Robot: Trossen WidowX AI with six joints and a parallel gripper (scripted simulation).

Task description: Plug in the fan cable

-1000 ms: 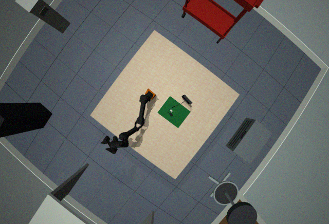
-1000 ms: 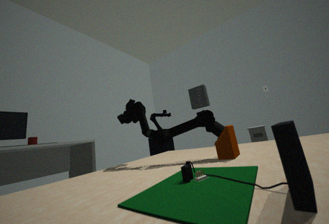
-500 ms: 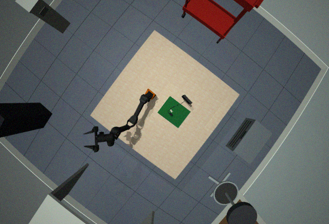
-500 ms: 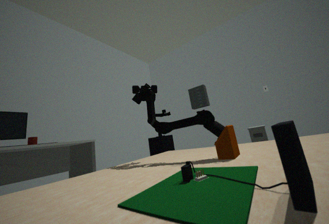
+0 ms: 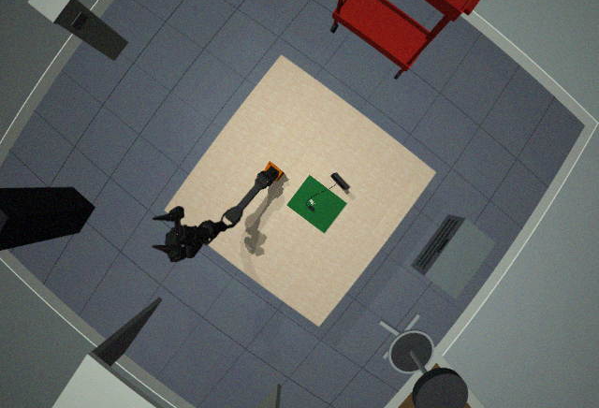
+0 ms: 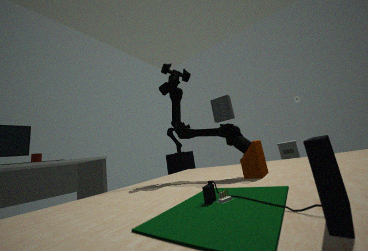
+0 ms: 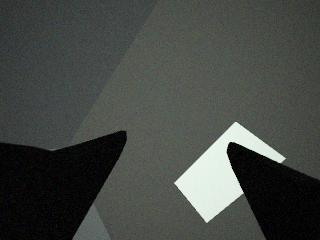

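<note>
The black fan plug lies 69 cm below my gripper tip, 43 cm ahead of it and 33 cm to the left of it. Round my gripper tip: black fan (65 cm below, 56 cm to the left, 47 cm ahead); green board (72 cm below, 45 cm ahead, 37 cm to the left); four-pin fan header (71 cm below, 42 cm ahead, 36 cm to the left).
</note>
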